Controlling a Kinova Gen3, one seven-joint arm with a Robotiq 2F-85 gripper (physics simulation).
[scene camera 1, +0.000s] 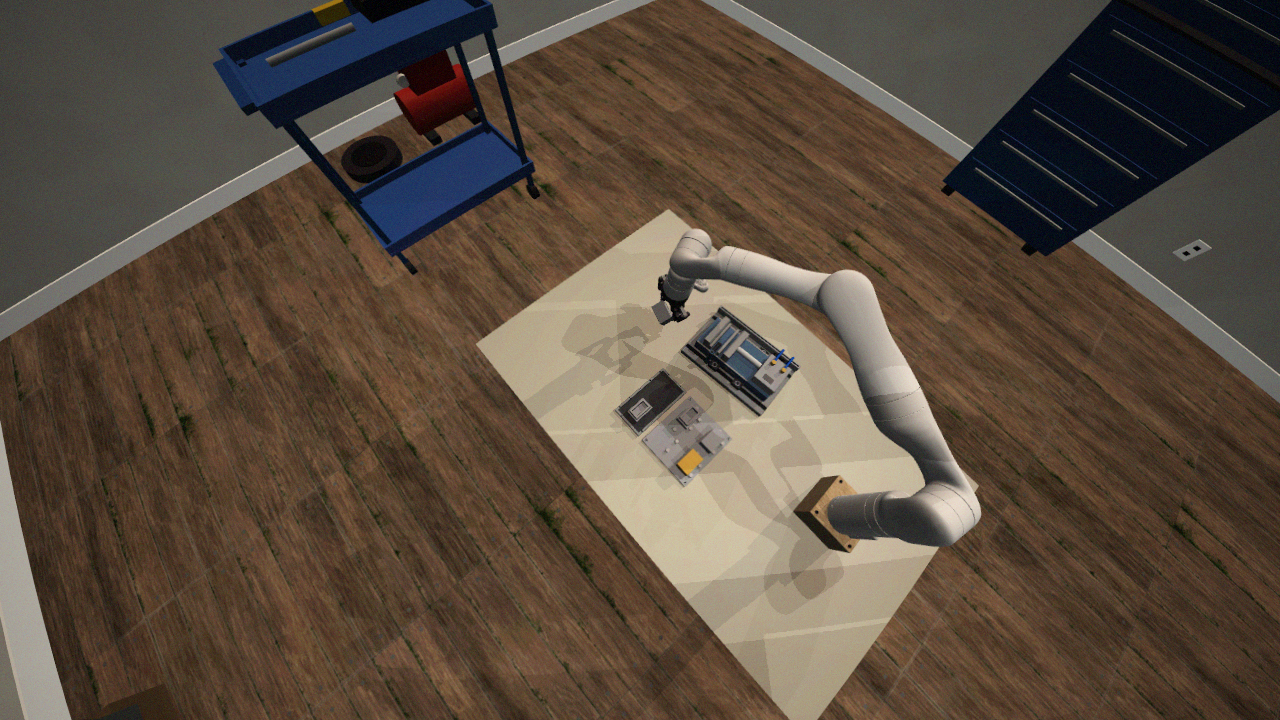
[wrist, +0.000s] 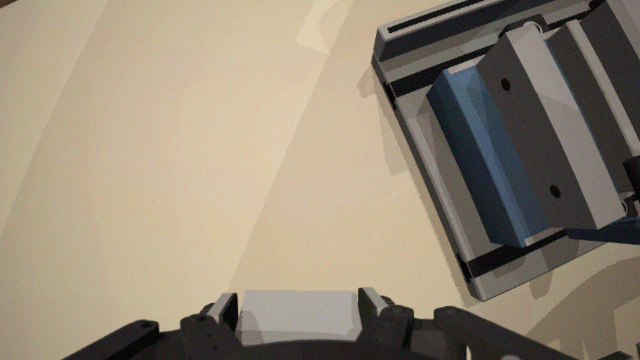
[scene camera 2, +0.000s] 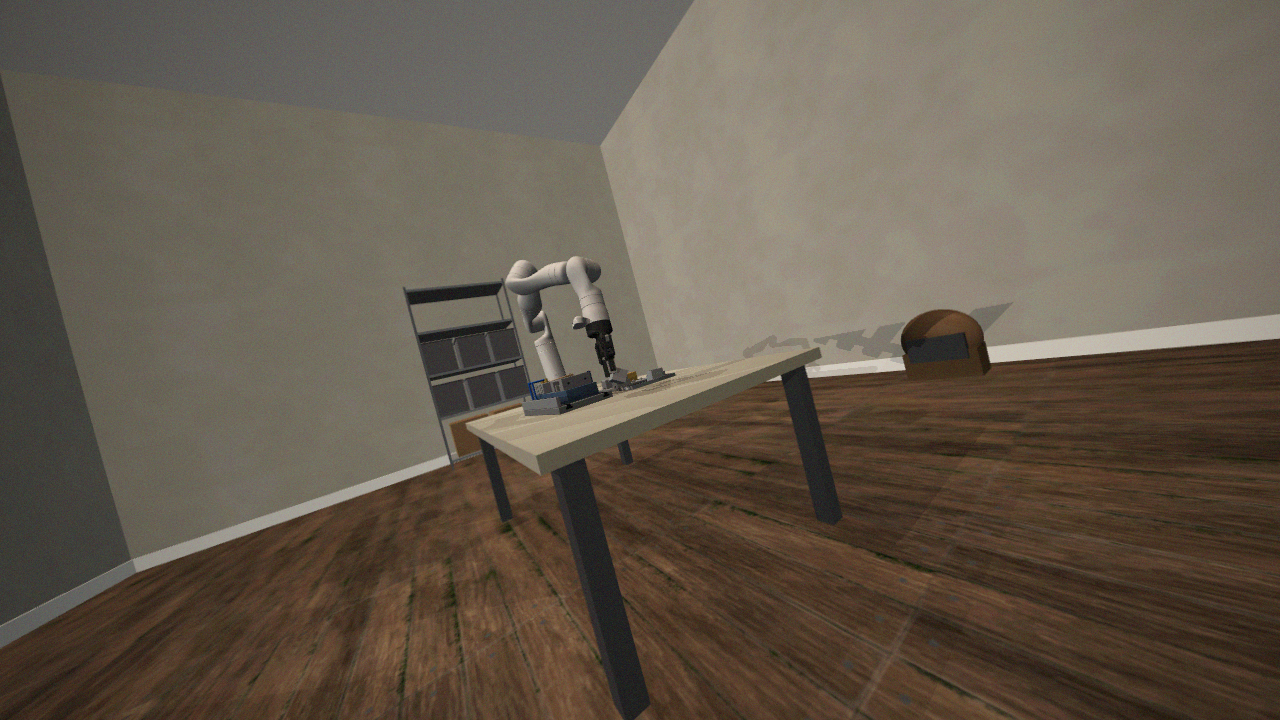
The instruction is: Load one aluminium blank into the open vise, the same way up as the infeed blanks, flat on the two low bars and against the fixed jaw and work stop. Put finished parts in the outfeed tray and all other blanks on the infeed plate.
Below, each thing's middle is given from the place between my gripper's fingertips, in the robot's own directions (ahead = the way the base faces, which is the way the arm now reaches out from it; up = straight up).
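I find the dark outfeed tray (scene camera 1: 663,390) 21 cm to the left of my hand, 17 cm behind it and 7 cm below it. The grey infeed plate (scene camera 1: 662,437) is here too, 32 cm behind my hand, 6 cm below it and 21 cm to the left of it.
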